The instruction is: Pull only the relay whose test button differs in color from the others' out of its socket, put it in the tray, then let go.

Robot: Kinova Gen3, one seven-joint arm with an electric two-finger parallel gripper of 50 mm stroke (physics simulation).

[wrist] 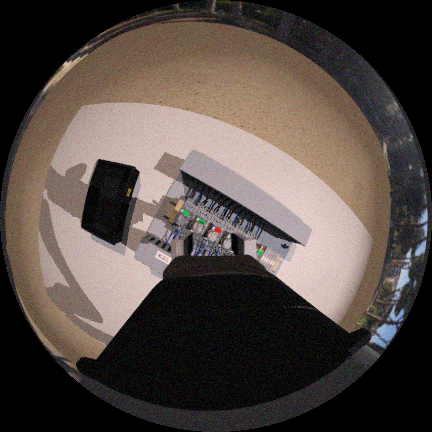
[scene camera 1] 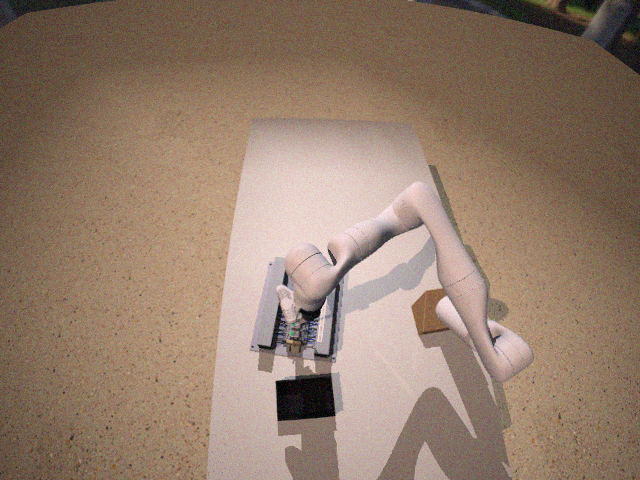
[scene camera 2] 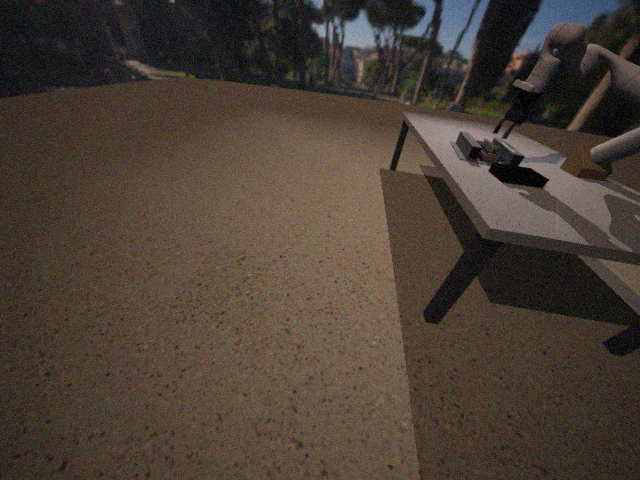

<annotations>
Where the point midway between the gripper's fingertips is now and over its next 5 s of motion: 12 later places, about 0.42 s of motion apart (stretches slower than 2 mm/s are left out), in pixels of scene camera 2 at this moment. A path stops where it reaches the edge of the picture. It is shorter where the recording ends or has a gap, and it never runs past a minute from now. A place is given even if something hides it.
The gripper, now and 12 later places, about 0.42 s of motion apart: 499, 135; 494, 142; 493, 142; 493, 142; 495, 139; 497, 136; 497, 136; 497, 136; 497, 136; 497, 136; 497, 136; 497, 136; 497, 136
</annotations>
